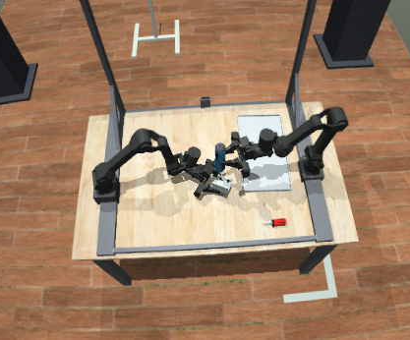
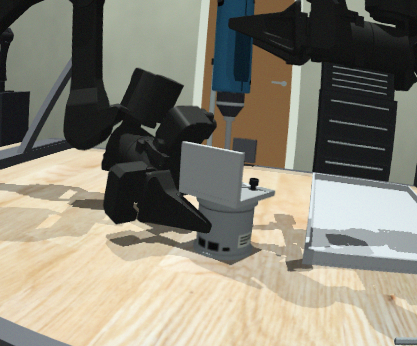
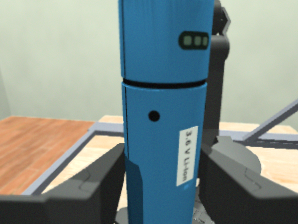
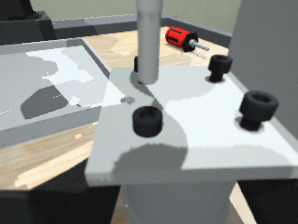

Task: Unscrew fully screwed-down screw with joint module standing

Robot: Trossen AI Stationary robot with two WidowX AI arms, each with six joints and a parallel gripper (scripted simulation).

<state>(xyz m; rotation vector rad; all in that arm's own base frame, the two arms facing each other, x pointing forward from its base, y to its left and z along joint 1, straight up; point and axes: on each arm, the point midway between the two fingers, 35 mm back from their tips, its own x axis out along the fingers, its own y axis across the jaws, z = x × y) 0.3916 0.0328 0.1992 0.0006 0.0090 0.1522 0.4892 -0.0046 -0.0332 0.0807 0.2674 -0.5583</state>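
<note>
My right hand is 20 mm to the right of the grey joint module, 10 mm short of it and 10 mm above it. From my right hand the other things lie so: l-shaped bracket: 30 mm above, 20 mm to the left, 20 mm ahead; then black screw: 50 mm to the left, 30 mm above, 10 mm ahead; then white tray: 240 mm to the left, 160 mm behind, 30 mm below.
</note>
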